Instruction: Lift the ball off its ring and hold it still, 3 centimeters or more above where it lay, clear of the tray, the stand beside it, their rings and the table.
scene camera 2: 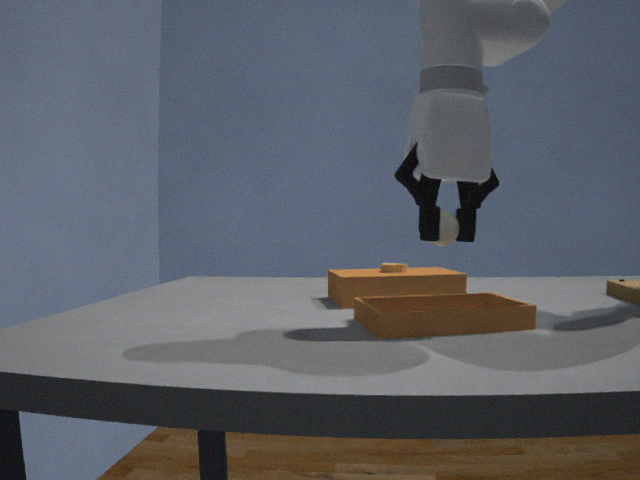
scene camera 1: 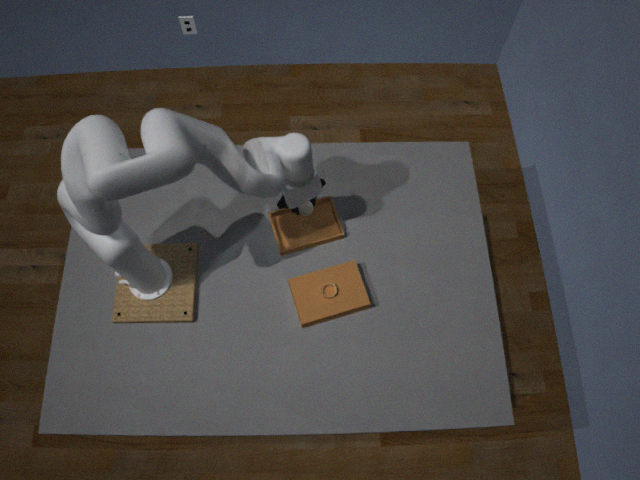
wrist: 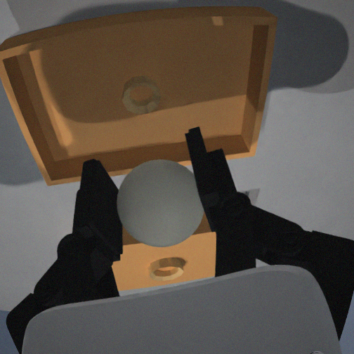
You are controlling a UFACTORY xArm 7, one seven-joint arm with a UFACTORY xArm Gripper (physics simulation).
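Pixels of known places: gripper, fingertip midpoint: (scene camera 2: 447, 241) (scene camera 1: 303, 206); arm's base at its link origin: (scene camera 1: 150, 279).
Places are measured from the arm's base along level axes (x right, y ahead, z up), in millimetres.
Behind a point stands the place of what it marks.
Note:
A pale round ball (scene camera 1: 306, 208) @(z 117, x -124, y 446 mm) (scene camera 2: 447, 228) @(z 99, x -157, y 439 mm) (wrist: 160, 203) is held between the two black fingers of my gripper (scene camera 2: 447, 225) @(z 84, x -148, y 438 mm) (wrist: 149, 163). My gripper is shut on the ball and hangs well above the orange tray (scene camera 1: 312, 244) @(z 1, x -69, y 457 mm) (scene camera 2: 454, 321) @(z -3, x -198, y 436 mm) (wrist: 150, 15), with a wide gap below the ball in scene camera 2. The tray's ring (wrist: 125, 98) lies bare on the tray floor. The orange stand (scene camera 1: 310, 304) @(z 27, x 114, y 438 mm) (scene camera 2: 395, 289) @(z 7, x 14, y 492 mm) (wrist: 132, 265) lies beside the tray and bears its own empty ring (scene camera 1: 324, 295) @(z 37, x 95, y 477 mm) (scene camera 2: 393, 268) @(z 34, x 60, y 492 mm) (wrist: 167, 274). The ball touches neither tray, stand, rings nor table.
The grey table (scene camera 1: 206, 382) @(z -18, x 291, y 153 mm) (scene camera 2: 217, 304) @(z -18, x 32, y 760 mm) carries the tray, the stand and the wooden base plate (scene camera 1: 155, 315) @(z 1, x 107, y 18 mm) of the arm. The stand's flat top is higher than the tray's walls in scene camera 2. Blue walls stand beyond the table.

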